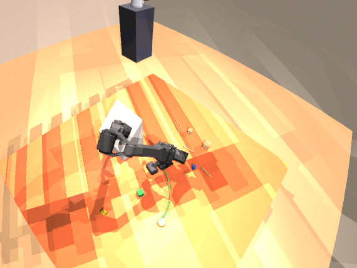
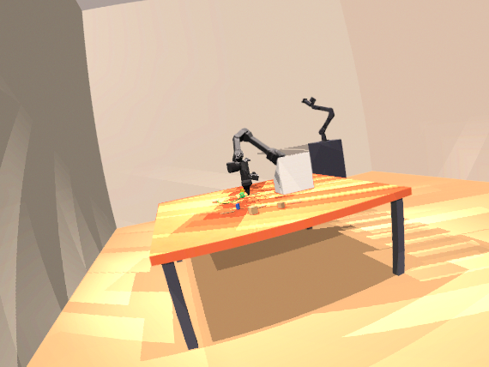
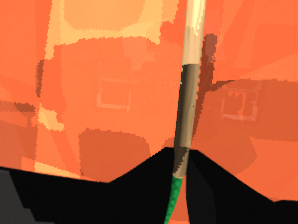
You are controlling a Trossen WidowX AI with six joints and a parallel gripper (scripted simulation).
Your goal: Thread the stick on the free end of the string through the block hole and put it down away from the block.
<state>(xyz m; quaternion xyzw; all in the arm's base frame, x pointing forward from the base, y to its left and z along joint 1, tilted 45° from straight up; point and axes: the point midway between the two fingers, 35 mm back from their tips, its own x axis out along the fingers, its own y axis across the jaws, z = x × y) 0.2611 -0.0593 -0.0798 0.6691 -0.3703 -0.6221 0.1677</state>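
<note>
My gripper tip is now 170 mm to the left of the green block, 20 mm above it and 10 mm past it. Round my gripper tip: blue piece (140 mm to the left, 110 mm ahead, 20 mm below); then thin wooden stick (10 mm behind); then round wooden button (210 mm to the right, 170 mm ahead, 30 mm below).
</note>
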